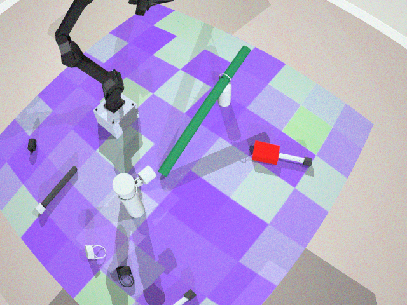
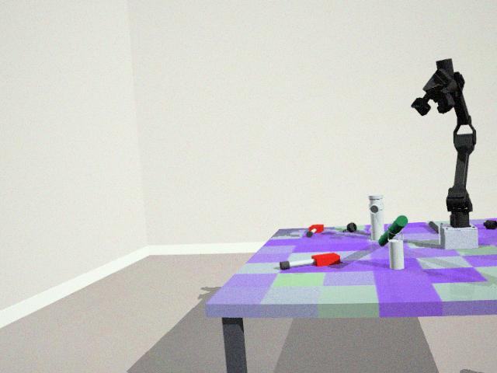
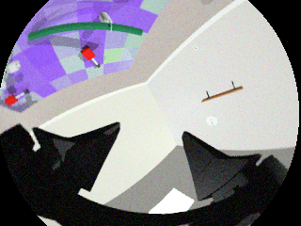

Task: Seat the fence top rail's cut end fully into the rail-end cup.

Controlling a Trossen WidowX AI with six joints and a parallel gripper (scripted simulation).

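Now: the white rail-end cup 13 cm ahead of my gripper tip, 37 cm to the right of it and 43 cm below it. The rest, counted from my gripper tip: white clip: 11 cm ahead, 65 cm to the right, 56 cm below; then loop cap: 12 cm ahead, 9 cm to the left, 47 cm below; then black cylinder: 41 cm behind, 52 cm to the right, 56 cm below.
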